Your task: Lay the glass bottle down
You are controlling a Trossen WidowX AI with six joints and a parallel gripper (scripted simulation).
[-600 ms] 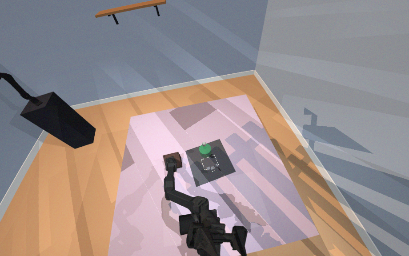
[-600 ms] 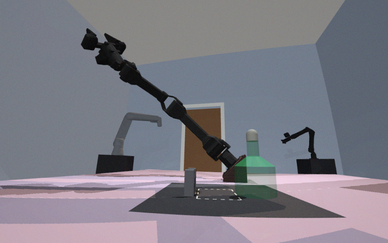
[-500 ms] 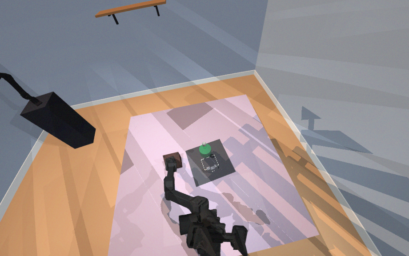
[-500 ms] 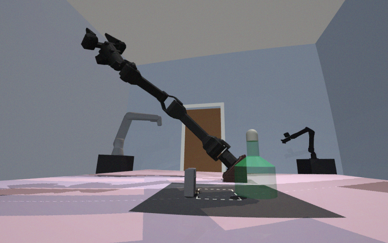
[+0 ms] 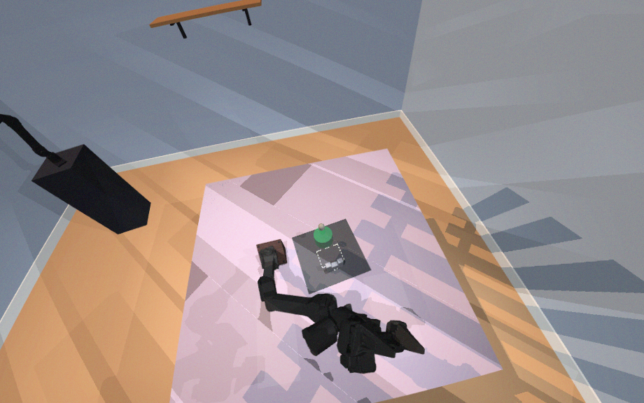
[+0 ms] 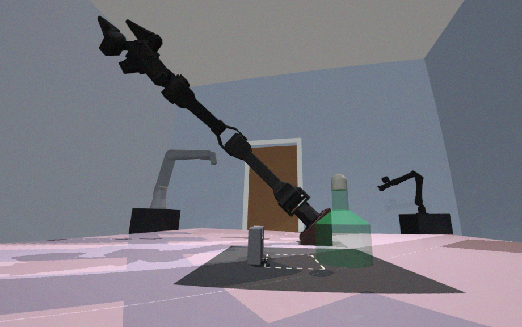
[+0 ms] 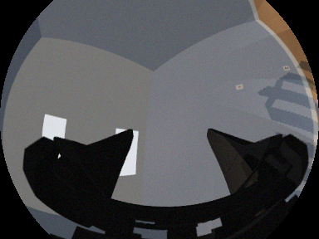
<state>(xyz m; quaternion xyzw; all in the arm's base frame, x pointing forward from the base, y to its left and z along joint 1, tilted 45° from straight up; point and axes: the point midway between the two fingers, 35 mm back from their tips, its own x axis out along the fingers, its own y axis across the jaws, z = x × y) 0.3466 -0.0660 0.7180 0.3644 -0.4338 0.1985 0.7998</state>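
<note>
The green glass bottle is 20 mm behind my gripper tip, 570 mm to the left of it and 500 mm below it. From my gripper tip the other things lie so: dark mat: 20 mm behind, 490 mm to the left, 590 mm below.
</note>
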